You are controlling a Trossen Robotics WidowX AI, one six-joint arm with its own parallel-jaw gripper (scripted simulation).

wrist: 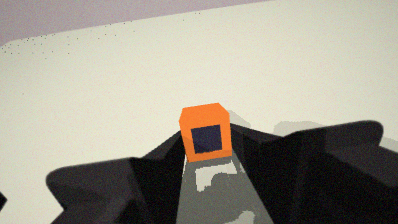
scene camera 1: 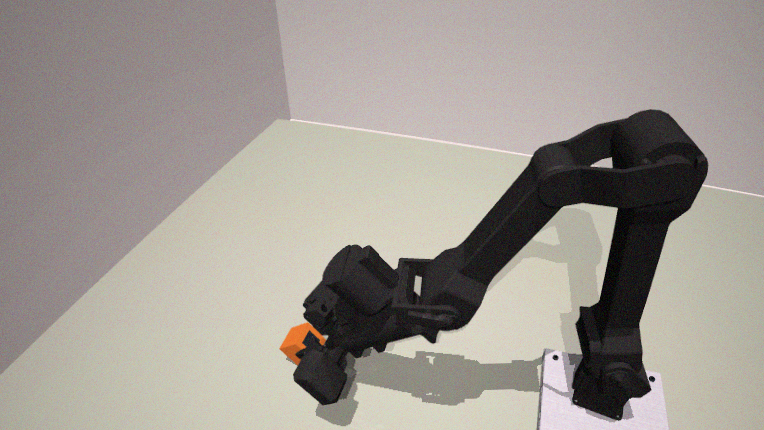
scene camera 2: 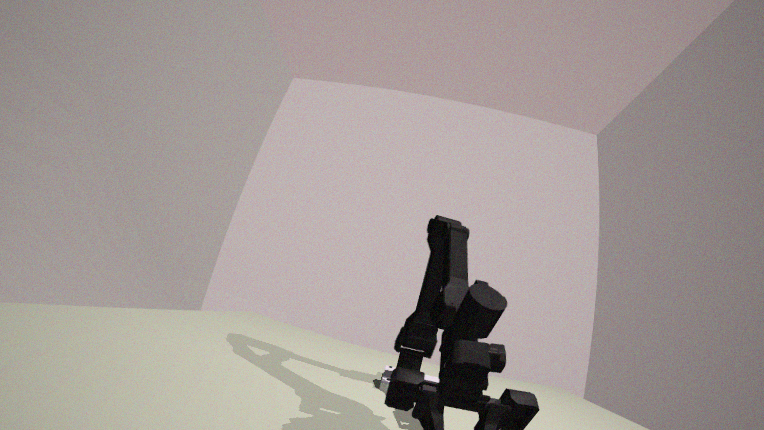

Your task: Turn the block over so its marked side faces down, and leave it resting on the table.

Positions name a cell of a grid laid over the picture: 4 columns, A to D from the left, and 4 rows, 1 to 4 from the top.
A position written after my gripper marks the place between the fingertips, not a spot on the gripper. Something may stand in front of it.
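Note:
Block (scene camera 1: B4), visible also at (wrist: C3); in scene camera 2 the block is out of frame. My gripper (scene camera 1: B4), visible also at (wrist: C3).

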